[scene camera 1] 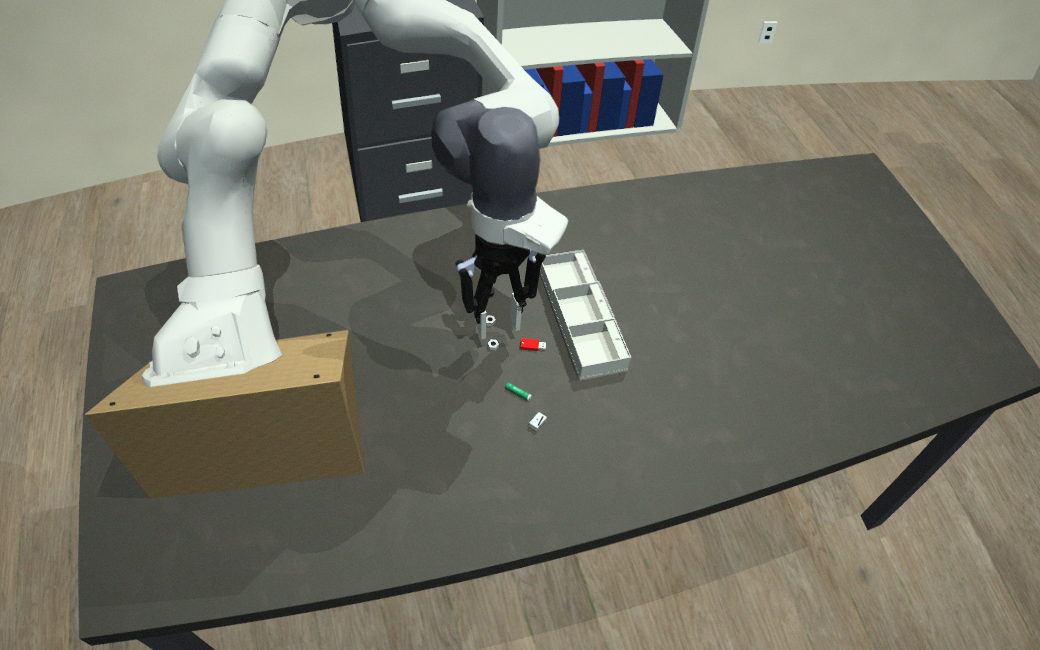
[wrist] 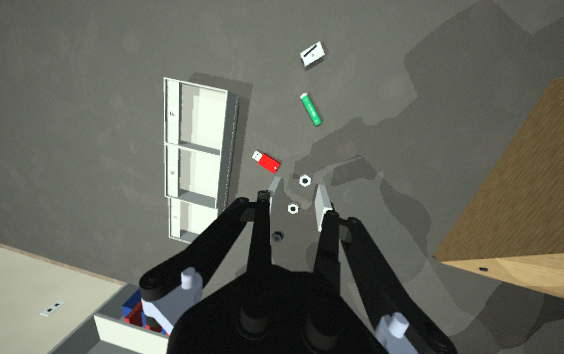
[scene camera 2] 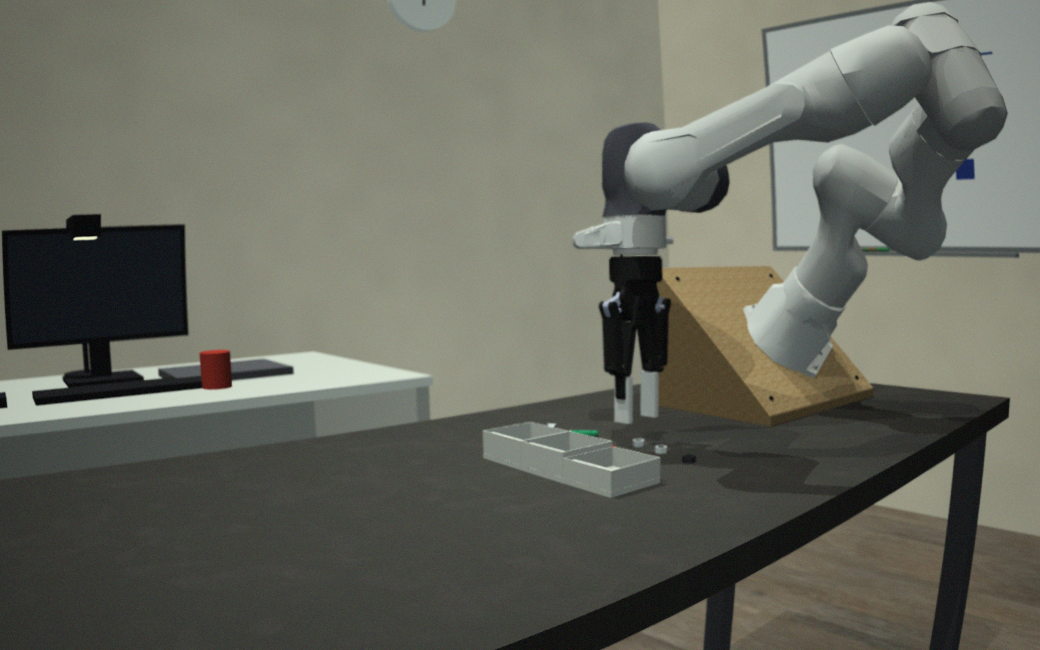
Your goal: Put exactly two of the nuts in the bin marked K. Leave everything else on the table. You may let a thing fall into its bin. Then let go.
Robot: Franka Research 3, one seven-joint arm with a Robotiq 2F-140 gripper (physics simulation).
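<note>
My gripper [scene camera 1: 499,333] [scene camera 2: 636,418] [wrist: 297,190] points down, open and empty, with its fingertips a little above the table. One silvery nut [scene camera 1: 493,344] [scene camera 2: 638,442] [wrist: 305,180] lies on the table just beyond the fingertips in the wrist view. A second silvery nut [scene camera 1: 490,318] [scene camera 2: 661,449] [wrist: 293,208] shows between the fingers in the wrist view, below them on the table. A small dark piece [scene camera 2: 688,458] [wrist: 277,236] lies past it; its shape is hard to tell. The bin marked K [scene camera 2: 543,457] [wrist: 172,185] is the middle compartment of the pale three-part tray.
A red USB stick [scene camera 1: 530,344] [wrist: 267,162] lies between the nuts and the tray. A green battery-like cylinder [scene camera 1: 517,391] [scene camera 2: 585,432] [wrist: 311,109] and a metal sharpener [scene camera 1: 537,420] [wrist: 312,54] lie farther along. The arm's wooden base block [scene camera 1: 245,429] [scene camera 2: 713,360] stands opposite the tray.
</note>
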